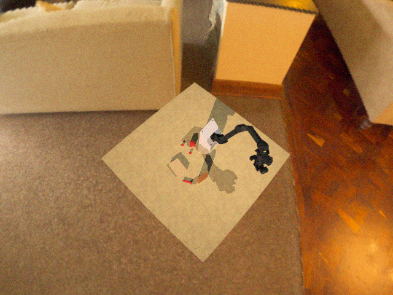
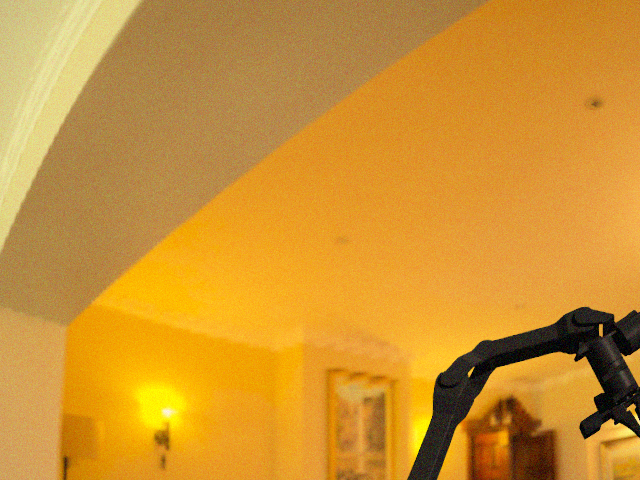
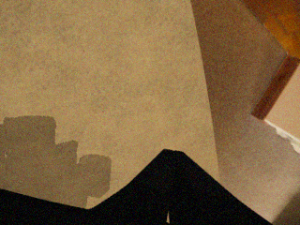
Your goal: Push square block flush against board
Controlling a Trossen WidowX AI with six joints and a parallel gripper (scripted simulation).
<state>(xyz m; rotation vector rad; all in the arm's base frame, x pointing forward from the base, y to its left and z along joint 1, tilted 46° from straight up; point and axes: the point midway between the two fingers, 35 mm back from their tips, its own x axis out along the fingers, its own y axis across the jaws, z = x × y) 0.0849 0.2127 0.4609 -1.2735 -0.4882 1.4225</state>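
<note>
Now: the brown square block 340 mm to the right of my gripper tip, 260 mm ahead of it and 200 mm below it. Round my gripper tip: pale tan board (580 mm to the right, 310 mm ahead, 240 mm below).
</note>
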